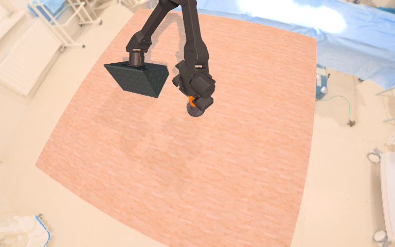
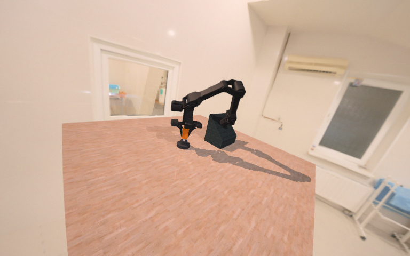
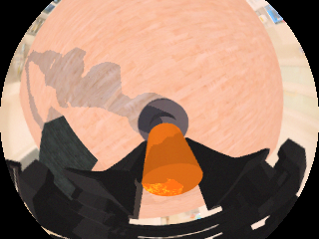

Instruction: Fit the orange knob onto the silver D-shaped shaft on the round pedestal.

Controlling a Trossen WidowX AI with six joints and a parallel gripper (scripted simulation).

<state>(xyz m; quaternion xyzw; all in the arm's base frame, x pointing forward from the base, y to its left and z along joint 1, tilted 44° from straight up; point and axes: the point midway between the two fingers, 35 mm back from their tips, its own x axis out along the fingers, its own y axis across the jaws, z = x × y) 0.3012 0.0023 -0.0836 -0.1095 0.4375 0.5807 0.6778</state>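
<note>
The pedestal is 40 mm below my gripper tip. Also, from my gripper tip: orange knob: 30 mm above.
</note>
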